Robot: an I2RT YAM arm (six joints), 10 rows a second.
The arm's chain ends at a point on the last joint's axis. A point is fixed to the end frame.
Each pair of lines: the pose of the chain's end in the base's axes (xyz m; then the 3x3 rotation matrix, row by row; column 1 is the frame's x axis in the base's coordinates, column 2 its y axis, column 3 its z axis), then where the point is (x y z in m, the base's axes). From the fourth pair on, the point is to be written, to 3 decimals.
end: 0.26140, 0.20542, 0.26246; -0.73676, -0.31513, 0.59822; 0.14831, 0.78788, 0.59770; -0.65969, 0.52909, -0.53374
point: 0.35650 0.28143 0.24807
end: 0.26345, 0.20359, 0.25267; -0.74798, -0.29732, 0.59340; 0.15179, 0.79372, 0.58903; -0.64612, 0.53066, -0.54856
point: 0.35897 0.27860 0.23602
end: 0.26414, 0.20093, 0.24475; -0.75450, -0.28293, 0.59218; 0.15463, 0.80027, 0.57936; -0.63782, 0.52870, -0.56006
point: 0.36017 0.27488 0.22638
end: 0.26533, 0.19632, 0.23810; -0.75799, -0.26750, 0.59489; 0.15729, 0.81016, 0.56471; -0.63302, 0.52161, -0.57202
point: 0.362 0.269 0.218
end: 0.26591, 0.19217, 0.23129; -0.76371, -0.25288, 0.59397; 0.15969, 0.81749, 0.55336; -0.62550, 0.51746, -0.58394
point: 0.363 0.263 0.209
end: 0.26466, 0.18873, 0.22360; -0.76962, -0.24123, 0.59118; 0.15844, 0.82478, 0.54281; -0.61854, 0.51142, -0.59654
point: 0.362 0.259 0.200
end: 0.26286, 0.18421, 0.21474; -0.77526, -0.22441, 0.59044; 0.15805, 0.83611, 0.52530; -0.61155, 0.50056, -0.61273
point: 0.361 0.253 0.189
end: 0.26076, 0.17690, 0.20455; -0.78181, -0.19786, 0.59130; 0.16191, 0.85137, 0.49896; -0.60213, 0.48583, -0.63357
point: 0.360 0.243 0.175
